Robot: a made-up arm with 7 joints.
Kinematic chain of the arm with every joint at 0, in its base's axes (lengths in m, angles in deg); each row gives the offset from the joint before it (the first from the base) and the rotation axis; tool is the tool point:
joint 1: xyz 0 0 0.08 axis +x
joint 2: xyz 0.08 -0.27 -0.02 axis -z
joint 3: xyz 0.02 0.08 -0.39 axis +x
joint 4: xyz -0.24 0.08 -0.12 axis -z
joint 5: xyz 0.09 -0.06 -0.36 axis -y
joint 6: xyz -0.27 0 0.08 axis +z
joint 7: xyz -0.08 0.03 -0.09 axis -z
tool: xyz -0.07 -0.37 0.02
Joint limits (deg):
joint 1: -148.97..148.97
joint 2: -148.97..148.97
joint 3: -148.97..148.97
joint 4: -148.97..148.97
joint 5: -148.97..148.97
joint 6: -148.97..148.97
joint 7: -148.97..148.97
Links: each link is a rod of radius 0.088 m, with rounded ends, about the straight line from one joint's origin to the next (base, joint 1, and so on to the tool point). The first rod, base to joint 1, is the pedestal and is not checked.
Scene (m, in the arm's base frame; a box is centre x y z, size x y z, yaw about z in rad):
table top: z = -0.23
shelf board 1: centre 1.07 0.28 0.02 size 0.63 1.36 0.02 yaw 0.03
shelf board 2: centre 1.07 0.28 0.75 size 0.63 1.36 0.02 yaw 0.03
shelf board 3: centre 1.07 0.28 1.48 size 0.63 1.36 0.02 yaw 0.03
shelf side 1: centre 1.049 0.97 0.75 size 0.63 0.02 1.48 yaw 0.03
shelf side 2: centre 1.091 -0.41 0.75 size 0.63 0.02 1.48 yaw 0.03
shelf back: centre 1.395 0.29 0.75 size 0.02 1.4 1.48 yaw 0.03
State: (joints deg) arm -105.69 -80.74 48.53 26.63 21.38 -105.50 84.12
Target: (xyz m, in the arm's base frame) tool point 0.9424 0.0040 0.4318
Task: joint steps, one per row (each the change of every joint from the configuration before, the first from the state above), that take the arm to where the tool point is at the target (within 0.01 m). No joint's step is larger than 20 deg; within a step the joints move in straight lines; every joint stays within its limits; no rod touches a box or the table.
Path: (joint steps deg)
1: -3.35 19.25 13.83 -18.37 -7.66 12.83 -14.73
2: -3.35 19.25 13.83 -18.37 -7.67 12.83 -14.74
3: -3.35 19.25 13.82 -18.37 -7.66 12.83 -14.73
4: -3.35 19.25 13.83 -18.37 -7.66 12.83 -14.73
5: -3.35 19.25 13.83 -18.37 -7.67 12.83 -14.74
6: -3.35 19.25 13.83 -18.37 -7.66 12.83 -14.73
7: -3.35 19.25 13.83 -18.37 -7.67 12.83 -14.73
8: -4.96 6.48 -5.56 4.32 14.95 -1.18 4.91
9: -4.95 6.48 -5.56 4.32 14.94 -1.18 4.91
10: -4.96 6.48 -5.55 4.32 14.95 -1.19 4.91
11: -4.96 6.48 -5.56 4.32 14.94 -1.18 4.91

